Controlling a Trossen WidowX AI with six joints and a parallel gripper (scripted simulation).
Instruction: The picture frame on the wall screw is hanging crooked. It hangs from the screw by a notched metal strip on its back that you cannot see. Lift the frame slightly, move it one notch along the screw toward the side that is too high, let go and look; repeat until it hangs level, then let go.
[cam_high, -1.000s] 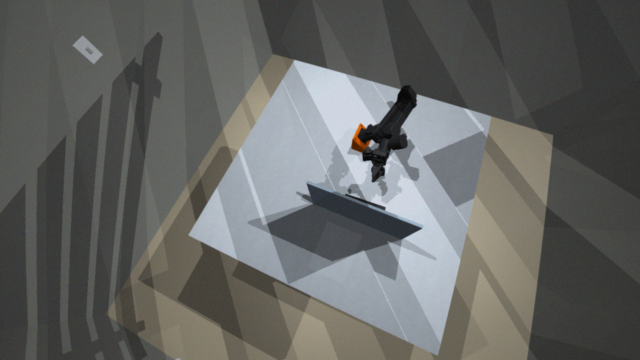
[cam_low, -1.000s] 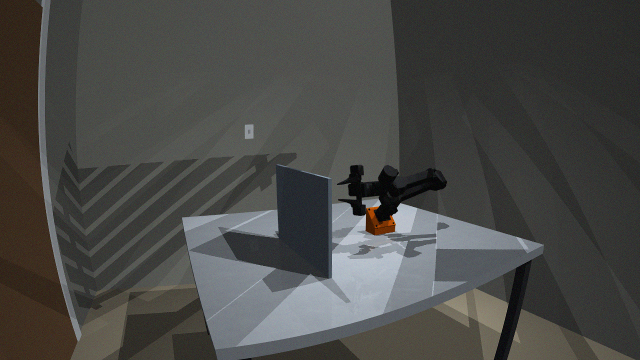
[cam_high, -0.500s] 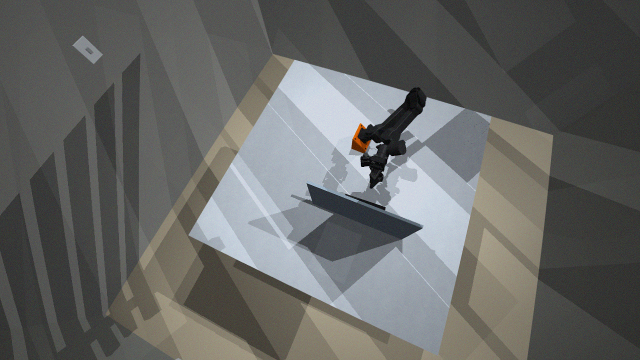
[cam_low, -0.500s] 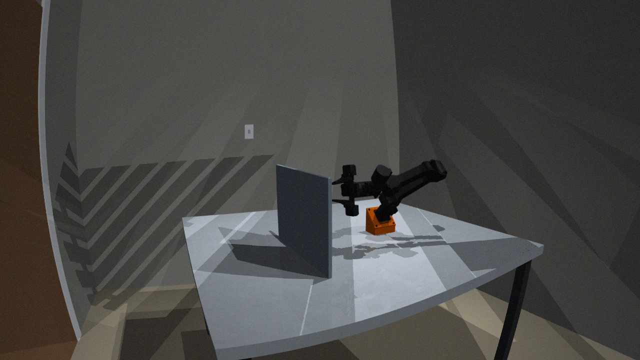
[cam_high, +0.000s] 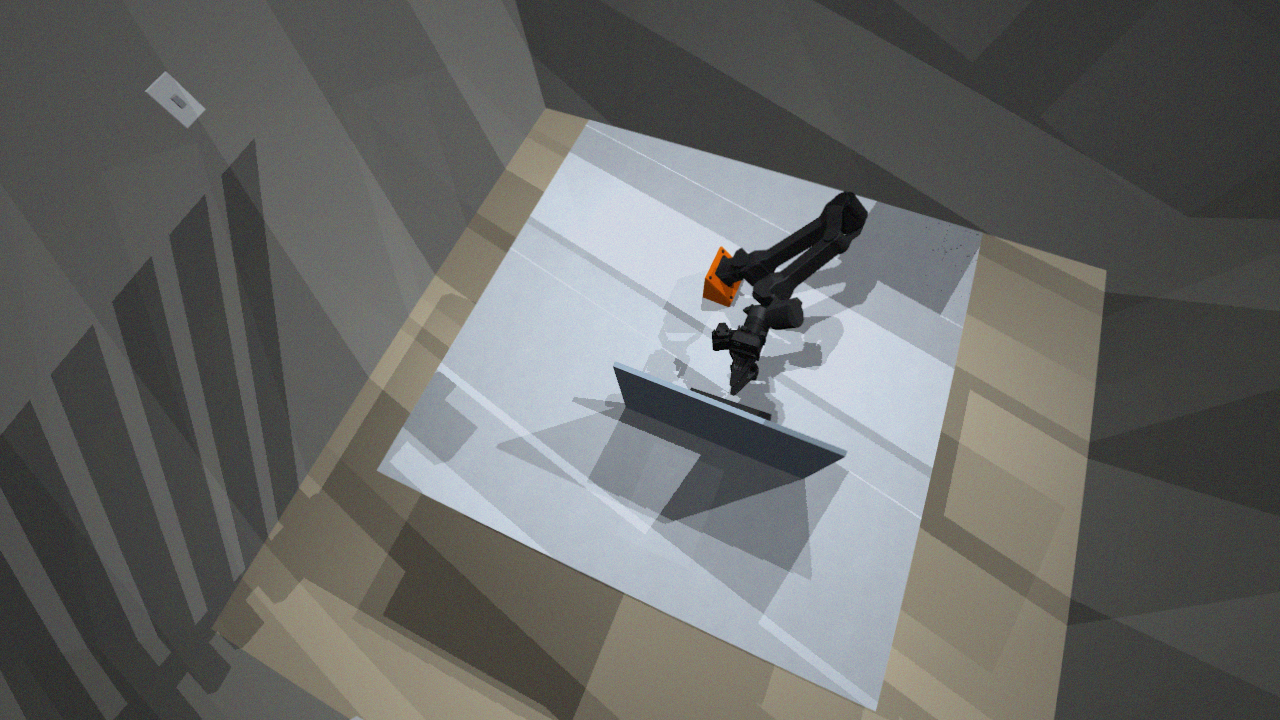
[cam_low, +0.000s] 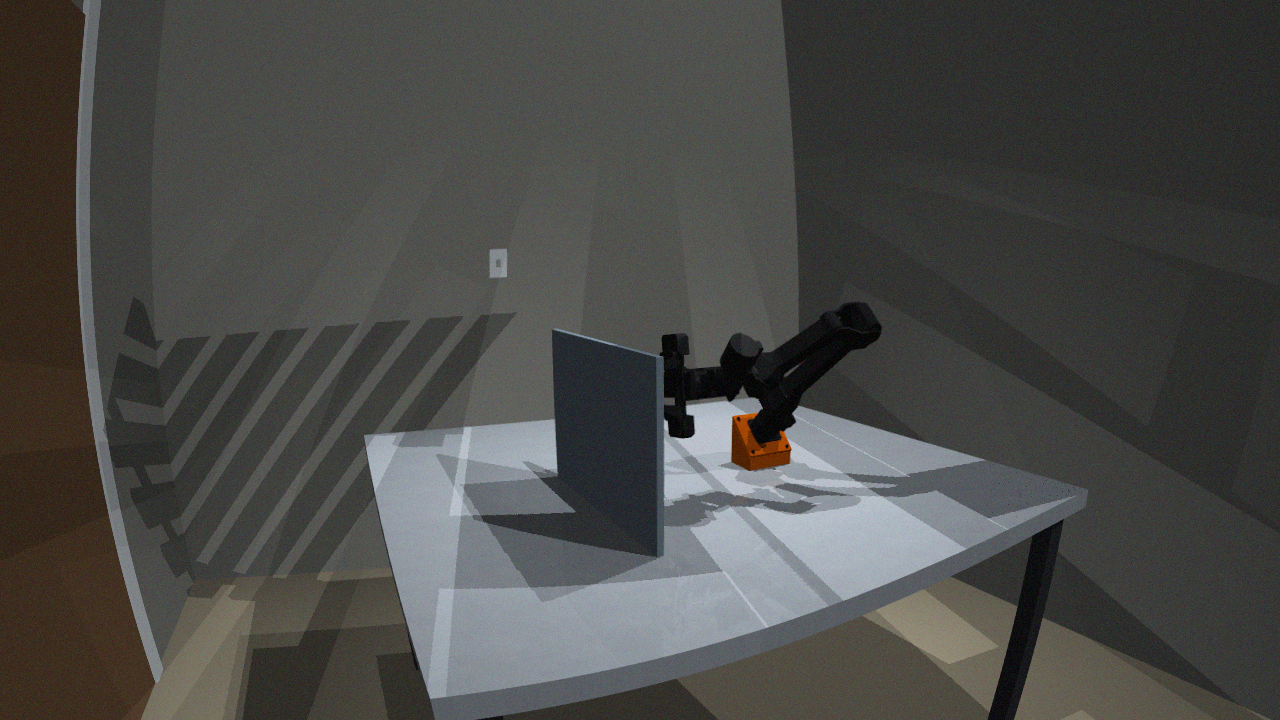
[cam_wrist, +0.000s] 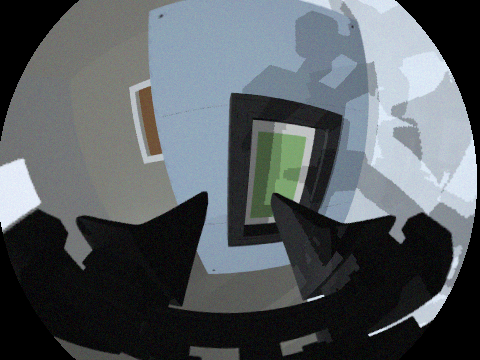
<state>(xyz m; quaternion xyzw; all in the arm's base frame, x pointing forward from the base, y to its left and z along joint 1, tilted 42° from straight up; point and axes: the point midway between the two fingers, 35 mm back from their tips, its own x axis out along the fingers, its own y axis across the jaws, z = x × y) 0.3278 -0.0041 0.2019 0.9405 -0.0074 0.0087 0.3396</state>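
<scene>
Right now the picture frame is 50 mm ahead of my gripper tip, 10 mm to the left of it and 50 mm below it. From my gripper tip the other things lie so: grey wall panel: 60 mm ahead, 60 mm below.
</scene>
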